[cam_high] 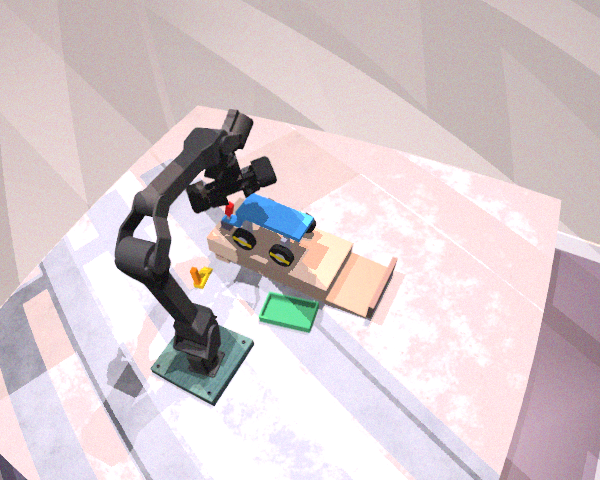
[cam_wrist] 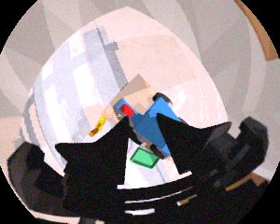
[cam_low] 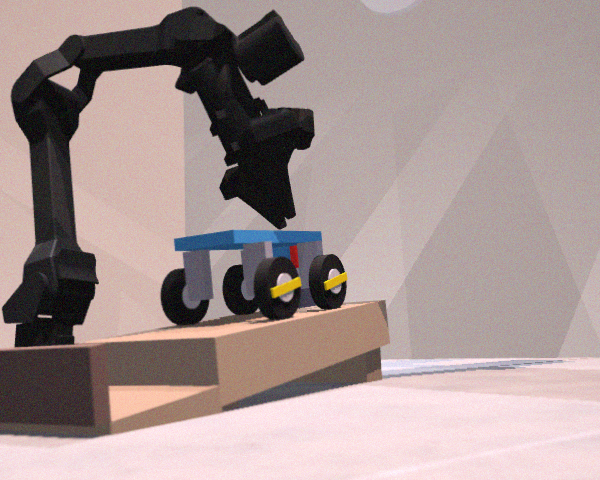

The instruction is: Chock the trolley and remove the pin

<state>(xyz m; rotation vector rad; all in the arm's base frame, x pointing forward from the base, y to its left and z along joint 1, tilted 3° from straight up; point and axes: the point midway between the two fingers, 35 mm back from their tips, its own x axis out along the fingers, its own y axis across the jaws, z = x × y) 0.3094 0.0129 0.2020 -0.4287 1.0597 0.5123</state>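
The red-headed stop pin is 3 cm to the left of my gripper tip and 5 cm below it. The rest, counted from my gripper tip: yellow chock 11 cm behind, 8 cm to the left, 16 cm below; raised lip 5 cm behind, 34 cm to the right, 15 cm below; blue-topped trolley 8 cm to the right, 7 cm below.
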